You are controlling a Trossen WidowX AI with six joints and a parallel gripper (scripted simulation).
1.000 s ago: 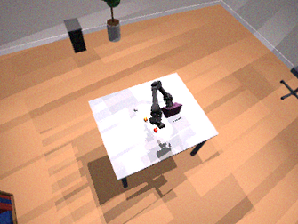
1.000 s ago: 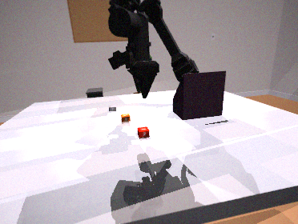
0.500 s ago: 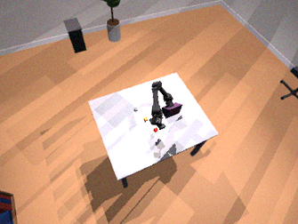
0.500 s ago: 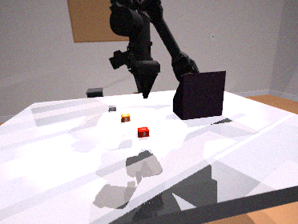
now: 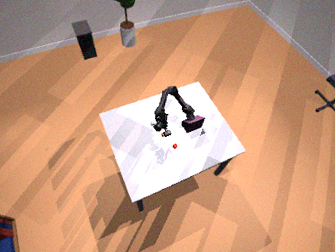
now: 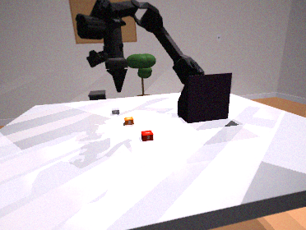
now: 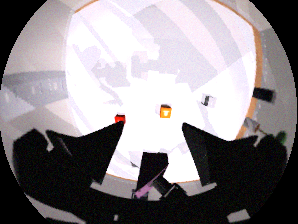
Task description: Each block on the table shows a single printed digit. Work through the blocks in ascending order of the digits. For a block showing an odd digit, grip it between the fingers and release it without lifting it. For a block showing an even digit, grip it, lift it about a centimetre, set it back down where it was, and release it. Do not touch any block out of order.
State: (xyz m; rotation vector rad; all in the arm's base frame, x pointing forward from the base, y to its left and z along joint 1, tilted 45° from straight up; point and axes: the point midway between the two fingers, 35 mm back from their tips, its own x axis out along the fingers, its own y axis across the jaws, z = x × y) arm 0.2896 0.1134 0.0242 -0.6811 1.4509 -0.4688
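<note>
Right now the red block is 120 mm below my gripper tip, 110 mm to the left of it and 80 mm behind it. Round my gripper tip: grey block 180 mm to the right, 120 mm below, 30 mm ahead; then orange block 120 mm below, 40 mm to the right, 20 mm behind.
</note>
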